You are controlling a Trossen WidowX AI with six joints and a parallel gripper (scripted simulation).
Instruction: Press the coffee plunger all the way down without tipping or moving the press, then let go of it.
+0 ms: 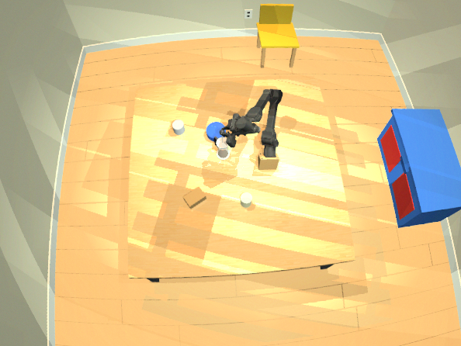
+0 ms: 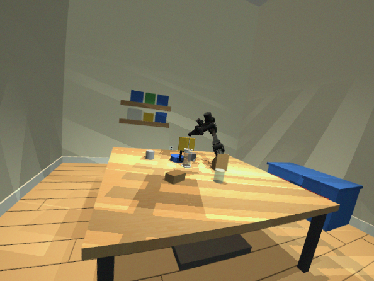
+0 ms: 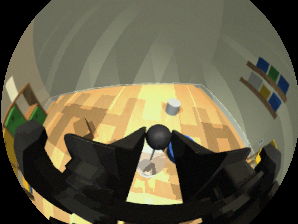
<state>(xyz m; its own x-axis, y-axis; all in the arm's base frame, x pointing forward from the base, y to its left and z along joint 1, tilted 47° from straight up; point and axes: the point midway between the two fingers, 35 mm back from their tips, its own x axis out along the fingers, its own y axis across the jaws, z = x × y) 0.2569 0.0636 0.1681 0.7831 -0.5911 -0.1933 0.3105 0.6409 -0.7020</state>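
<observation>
The coffee press is 1 cm to the right of my gripper tip and 13 cm below it. From my gripper tip the other things lie so: blue round dish: 2 cm ahead, 15 cm to the right, 24 cm below.
</observation>
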